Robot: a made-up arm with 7 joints.
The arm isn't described. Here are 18 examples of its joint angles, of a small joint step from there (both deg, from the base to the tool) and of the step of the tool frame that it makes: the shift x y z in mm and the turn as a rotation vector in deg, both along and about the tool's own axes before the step.
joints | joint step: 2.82 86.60 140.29 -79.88 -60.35 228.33 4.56 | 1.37 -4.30 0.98 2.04 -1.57 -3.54 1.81
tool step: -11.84 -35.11 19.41 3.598 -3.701 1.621
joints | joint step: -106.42 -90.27 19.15 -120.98 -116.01 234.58 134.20 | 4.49 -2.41 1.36 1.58 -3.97 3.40 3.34
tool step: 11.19 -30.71 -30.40 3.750 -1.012 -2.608
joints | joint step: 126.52 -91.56 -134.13 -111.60 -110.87 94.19 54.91 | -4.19 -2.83 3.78 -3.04 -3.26 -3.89 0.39
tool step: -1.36 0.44 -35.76 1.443 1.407 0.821
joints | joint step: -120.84 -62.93 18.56 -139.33 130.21 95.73 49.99 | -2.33 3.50 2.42 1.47 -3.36 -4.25 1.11
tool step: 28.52 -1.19 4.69 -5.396 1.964 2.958
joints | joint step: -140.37 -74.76 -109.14 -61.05 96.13 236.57 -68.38 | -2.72 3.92 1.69 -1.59 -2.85 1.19 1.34
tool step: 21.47 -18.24 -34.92 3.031 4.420 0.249
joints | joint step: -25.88 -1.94 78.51 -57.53 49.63 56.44 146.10 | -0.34 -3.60 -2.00 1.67 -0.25 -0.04 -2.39
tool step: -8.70 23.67 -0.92 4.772 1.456 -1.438
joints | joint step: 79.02 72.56 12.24 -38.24 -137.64 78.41 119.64 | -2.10 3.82 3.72 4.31 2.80 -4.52 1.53
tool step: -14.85 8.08 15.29 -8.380 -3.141 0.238
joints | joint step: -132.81 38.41 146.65 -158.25 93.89 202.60 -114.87 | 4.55 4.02 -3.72 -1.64 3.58 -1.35 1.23
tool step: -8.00 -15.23 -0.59 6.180 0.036 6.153
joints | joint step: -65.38 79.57 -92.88 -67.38 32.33 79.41 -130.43 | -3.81 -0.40 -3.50 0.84 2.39 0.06 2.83
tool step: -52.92 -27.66 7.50 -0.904 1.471 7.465
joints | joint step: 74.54 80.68 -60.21 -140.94 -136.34 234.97 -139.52 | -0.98 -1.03 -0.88 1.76 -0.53 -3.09 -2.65
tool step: 3.62 -6.20 -4.96 3.737 1.940 -2.968
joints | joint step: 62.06 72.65 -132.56 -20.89 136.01 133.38 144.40 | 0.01 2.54 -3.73 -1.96 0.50 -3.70 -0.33
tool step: 4.06 4.68 14.38 0.178 4.778 -2.491
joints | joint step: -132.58 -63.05 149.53 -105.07 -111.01 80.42 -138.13 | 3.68 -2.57 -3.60 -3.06 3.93 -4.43 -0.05
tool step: 20.04 30.06 7.83 4.455 4.391 -4.349
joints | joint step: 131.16 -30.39 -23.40 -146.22 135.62 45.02 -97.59 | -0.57 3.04 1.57 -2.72 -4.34 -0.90 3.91
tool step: -39.86 -11.03 -34.73 -3.104 -2.032 10.645
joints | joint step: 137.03 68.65 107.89 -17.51 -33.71 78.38 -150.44 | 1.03 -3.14 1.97 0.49 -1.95 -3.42 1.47
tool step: 24.74 39.62 -0.64 2.476 1.728 -1.808
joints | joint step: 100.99 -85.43 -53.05 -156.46 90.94 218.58 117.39 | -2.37 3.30 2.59 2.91 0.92 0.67 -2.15
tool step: -18.53 11.88 -12.52 1.179 -5.034 -2.663
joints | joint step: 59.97 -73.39 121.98 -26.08 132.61 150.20 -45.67 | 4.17 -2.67 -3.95 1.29 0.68 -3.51 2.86
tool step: -31.46 -38.35 32.74 4.465 -6.556 -0.703
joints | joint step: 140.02 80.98 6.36 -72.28 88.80 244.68 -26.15 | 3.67 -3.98 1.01 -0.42 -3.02 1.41 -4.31
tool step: 11.09 -31.95 -46.28 6.898 2.245 -4.019
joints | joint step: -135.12 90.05 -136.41 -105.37 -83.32 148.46 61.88 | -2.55 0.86 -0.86 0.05 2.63 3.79 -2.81
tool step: -7.55 -5.54 2.63 2.399 0.227 -2.806
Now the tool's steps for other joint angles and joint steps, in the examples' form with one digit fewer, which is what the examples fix.
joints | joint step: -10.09 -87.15 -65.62 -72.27 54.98 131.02 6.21 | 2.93 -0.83 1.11 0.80 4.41 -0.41 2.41
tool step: 3.7 25.8 14.8 4.17 -2.25 7.51
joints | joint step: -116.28 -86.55 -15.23 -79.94 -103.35 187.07 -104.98 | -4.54 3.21 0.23 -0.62 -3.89 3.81 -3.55
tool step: 22.8 40.9 4.9 -6.00 2.01 -12.13
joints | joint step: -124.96 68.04 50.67 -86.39 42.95 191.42 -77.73 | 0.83 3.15 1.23 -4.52 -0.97 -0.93 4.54
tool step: -49.2 -42.6 19.0 5.97 -5.51 4.85
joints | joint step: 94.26 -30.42 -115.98 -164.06 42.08 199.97 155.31 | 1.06 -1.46 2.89 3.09 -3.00 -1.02 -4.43
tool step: -12.6 38.5 -1.2 -4.78 -1.37 -9.37
